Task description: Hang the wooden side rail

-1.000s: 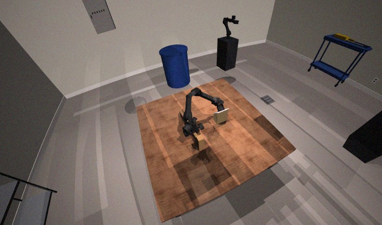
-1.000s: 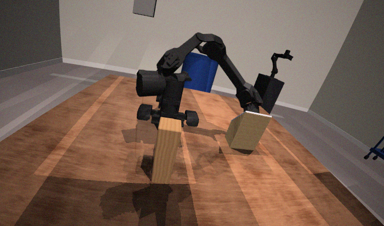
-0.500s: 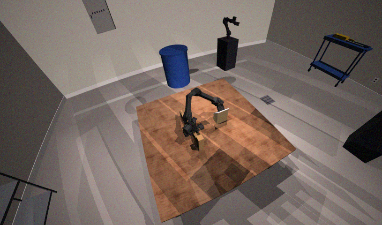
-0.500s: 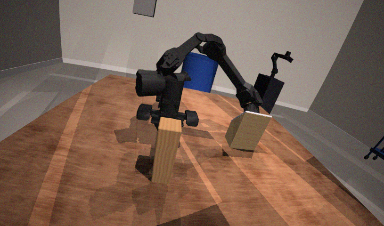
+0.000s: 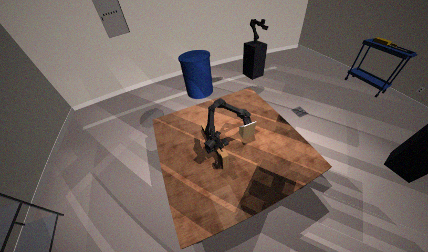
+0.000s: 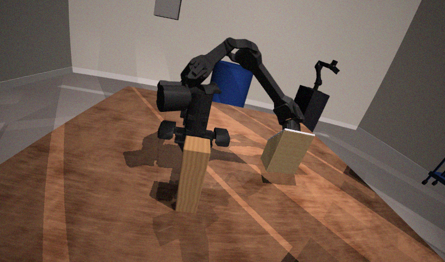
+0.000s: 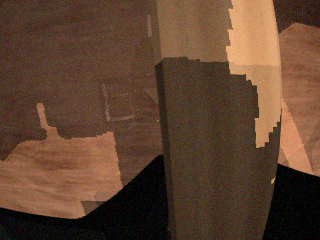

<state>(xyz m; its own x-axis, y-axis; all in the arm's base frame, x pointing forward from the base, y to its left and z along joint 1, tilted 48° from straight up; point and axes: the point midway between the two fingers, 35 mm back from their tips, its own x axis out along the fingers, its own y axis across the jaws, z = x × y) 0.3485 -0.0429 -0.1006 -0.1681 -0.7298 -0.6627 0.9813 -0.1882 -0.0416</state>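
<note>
Now: gripper tip 120 mm to the right of the wooden headboard post, 40 mm below it and 10 mm short of it.
</note>
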